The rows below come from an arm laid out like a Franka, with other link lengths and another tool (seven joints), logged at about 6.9 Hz.
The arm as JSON. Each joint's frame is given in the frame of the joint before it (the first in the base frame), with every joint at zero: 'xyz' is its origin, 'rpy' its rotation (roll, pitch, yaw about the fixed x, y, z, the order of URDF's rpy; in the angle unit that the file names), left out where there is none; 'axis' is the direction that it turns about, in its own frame. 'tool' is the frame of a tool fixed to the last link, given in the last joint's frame.
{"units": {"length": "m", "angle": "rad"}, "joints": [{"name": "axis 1", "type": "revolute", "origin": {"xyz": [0.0, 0.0, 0.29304]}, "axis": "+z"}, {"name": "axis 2", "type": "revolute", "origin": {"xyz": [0.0, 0.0, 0.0]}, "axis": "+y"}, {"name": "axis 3", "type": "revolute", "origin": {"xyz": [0.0, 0.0, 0.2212]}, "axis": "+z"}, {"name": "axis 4", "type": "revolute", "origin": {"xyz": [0.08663, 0.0, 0.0]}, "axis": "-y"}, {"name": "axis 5", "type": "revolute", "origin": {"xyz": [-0.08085, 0.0, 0.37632]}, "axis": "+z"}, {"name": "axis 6", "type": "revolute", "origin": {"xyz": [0.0, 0.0, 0.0]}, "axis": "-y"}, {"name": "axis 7", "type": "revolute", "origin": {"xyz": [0.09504, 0.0, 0.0]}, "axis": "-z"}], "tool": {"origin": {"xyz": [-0.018, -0.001, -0.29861], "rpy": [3.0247, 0.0, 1.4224]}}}
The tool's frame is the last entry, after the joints.
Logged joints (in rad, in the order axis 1, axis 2, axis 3, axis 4, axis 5, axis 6, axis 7), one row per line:
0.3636, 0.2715, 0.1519, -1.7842, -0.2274, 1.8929, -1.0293
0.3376, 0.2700, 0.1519, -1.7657, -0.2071, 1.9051, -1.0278
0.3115, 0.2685, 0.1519, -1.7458, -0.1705, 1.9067, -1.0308
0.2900, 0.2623, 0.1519, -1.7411, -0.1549, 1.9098, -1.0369
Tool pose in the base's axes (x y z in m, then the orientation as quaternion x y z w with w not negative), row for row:
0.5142, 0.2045, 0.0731, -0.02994, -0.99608, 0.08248, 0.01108
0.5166, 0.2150, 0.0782, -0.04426, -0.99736, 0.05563, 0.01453
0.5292, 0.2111, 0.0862, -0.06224, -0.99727, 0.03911, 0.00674
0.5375, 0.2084, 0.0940, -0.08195, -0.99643, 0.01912, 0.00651
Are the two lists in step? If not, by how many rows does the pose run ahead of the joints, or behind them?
The pose runs 1 row behind the joints: the pose in row i belongs to the joints in row i - 1.
